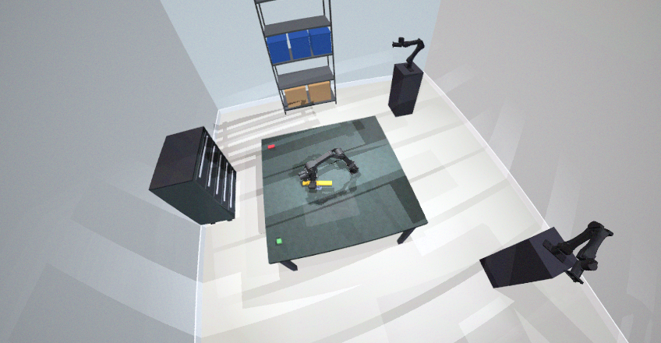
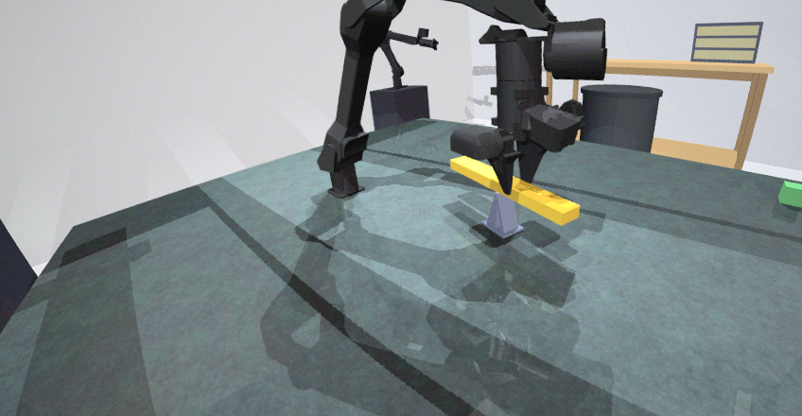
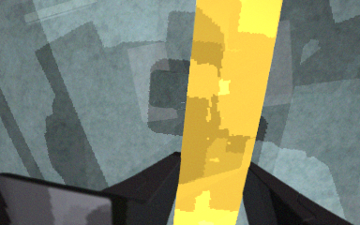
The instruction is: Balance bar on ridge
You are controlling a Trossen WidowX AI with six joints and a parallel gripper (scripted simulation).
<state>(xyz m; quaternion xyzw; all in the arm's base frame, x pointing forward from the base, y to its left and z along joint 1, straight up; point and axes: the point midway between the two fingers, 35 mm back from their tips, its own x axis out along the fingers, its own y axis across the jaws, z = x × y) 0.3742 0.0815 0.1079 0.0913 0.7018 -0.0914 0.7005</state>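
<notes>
Right now my gripper tip is 3 cm past the yellow bar and 1 cm to the right of it. The rest, counted from my gripper tip: small red block: 37 cm ahead, 58 cm to the right, 7 cm below; small green block: 37 cm ahead, 42 cm to the left, 6 cm below.
</notes>
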